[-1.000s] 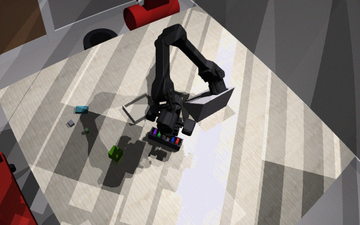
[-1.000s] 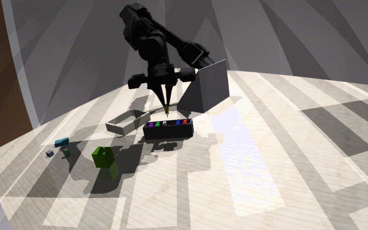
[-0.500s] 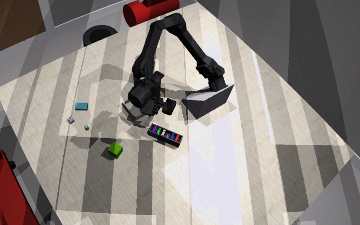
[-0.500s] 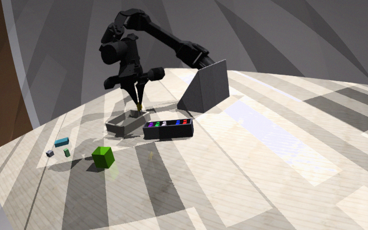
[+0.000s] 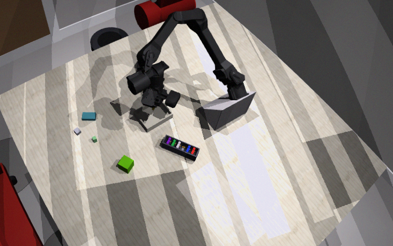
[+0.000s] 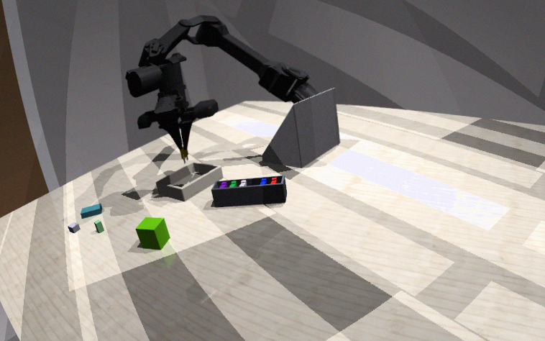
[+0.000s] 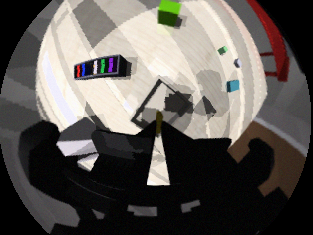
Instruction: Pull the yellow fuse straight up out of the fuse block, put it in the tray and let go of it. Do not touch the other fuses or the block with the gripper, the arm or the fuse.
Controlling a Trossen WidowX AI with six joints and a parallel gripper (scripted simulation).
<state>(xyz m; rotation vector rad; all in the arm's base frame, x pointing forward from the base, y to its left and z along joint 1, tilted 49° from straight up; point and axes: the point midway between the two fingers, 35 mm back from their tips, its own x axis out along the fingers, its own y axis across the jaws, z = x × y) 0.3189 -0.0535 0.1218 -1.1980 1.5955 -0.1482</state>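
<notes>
Now: the grey tray 90 mm below my gripper tip and 10 mm to the right of it. Round my gripper tip: teal block: 240 mm ahead, 120 mm to the right, 90 mm below; then yellow fuse: 10 mm below; then small green piece: 260 mm ahead, 80 mm below, 10 mm to the right.
</notes>
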